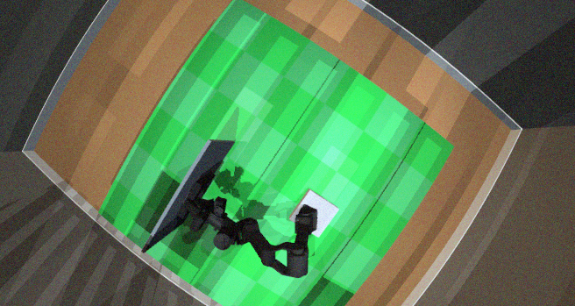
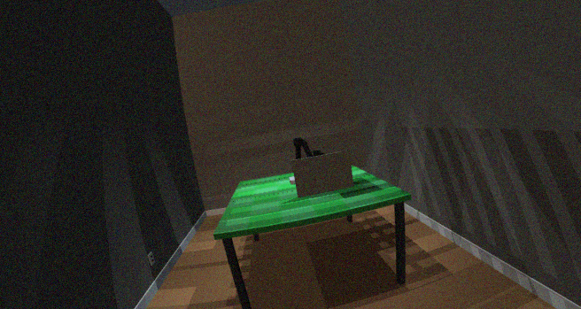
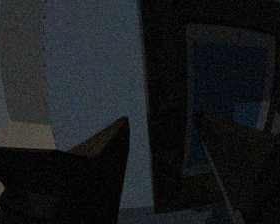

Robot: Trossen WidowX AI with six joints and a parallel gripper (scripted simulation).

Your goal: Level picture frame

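The dark picture frame is 5 cm below my gripper tip and 1 cm to the right of it. Round my gripper tip: grey wall panel (6 cm below, 1 cm to the right, 1 cm ahead).
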